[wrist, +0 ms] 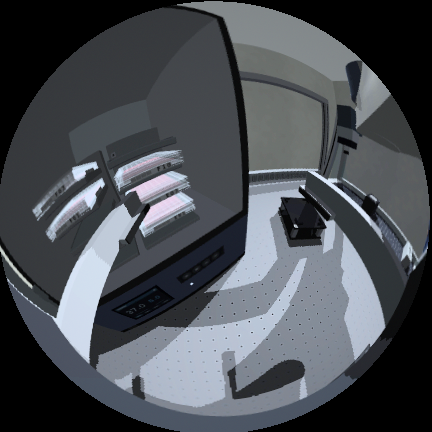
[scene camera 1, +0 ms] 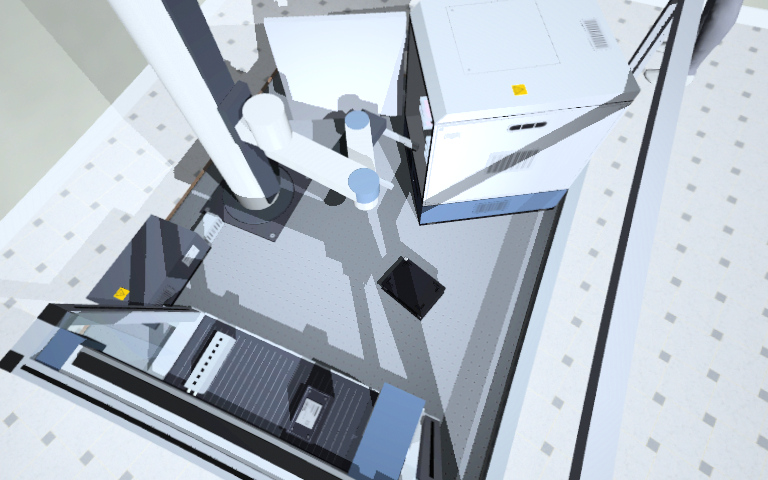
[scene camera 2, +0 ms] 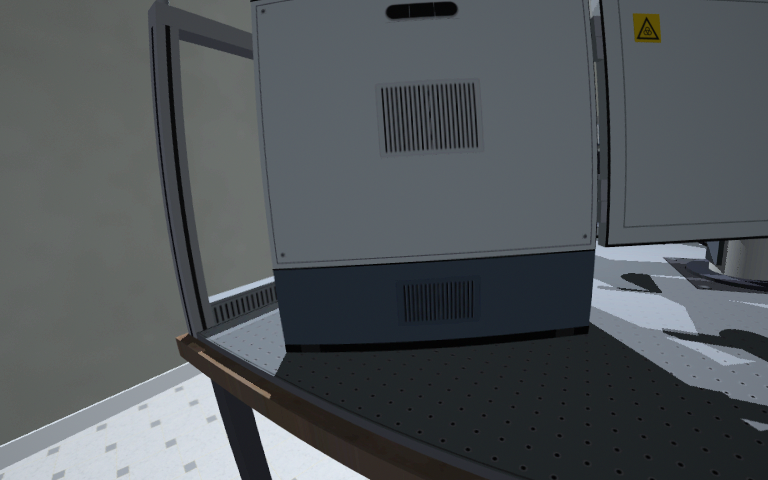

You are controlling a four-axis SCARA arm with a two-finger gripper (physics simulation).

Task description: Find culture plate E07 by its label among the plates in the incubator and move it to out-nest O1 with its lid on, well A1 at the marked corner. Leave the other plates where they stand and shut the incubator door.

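Observation:
The incubator [scene camera 1: 509,152] [scene camera 2: 430,198] [wrist: 165,295] stands with its door [scene camera 1: 339,56] [scene camera 2: 696,130] swung open. In the wrist view, lidded pinkish plates lie in two columns of shelves: an upper plate [wrist: 145,167], a middle plate [wrist: 162,184] and a lower plate [wrist: 162,209] on the right, and others [wrist: 75,205] on the left. I cannot read their labels surely, so I cannot tell which is E07. My gripper [scene camera 1: 403,166] [wrist: 224,184] is open and empty; one fingertip is at the incubator opening, overlapping the right column in view. The black nest [scene camera 1: 411,287] [wrist: 302,220] bears no plate.
A dark box [scene camera 1: 150,266] with a yellow warning label stands at the left of the deck. A ribbed dark bed [scene camera 1: 254,367] with a white perforated bar and a blue block [scene camera 1: 390,430] lies along the near side. The arm's column [scene camera 1: 186,107] rises behind the deck.

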